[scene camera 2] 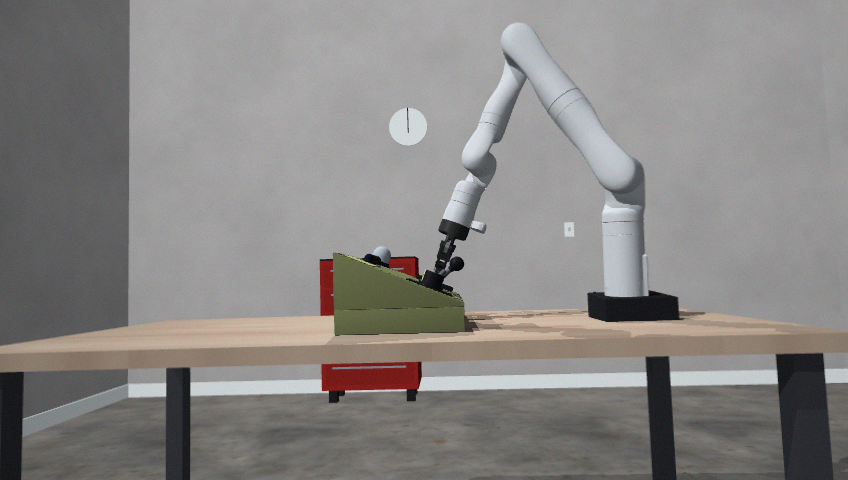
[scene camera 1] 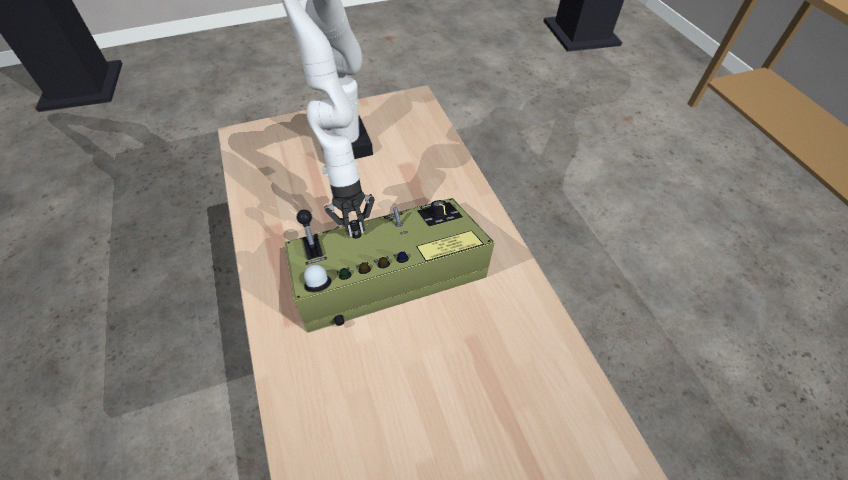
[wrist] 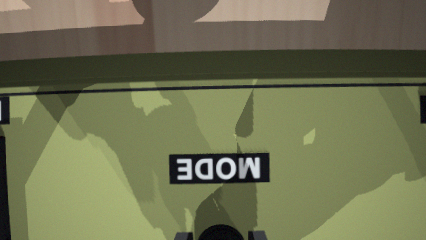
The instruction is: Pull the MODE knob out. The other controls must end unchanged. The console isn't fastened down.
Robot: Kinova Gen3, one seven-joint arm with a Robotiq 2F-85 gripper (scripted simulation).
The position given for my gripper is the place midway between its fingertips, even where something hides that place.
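Note:
Scene camera 1 shows my gripper (scene camera 1: pixel 356 234) and an olive console (scene camera 1: pixel 392 263). In scene camera 2, my gripper (scene camera 2: pixel 433 283) and the console (scene camera 2: pixel 369 298) are visible. The wrist view shows the console (wrist: pixel 306 136).

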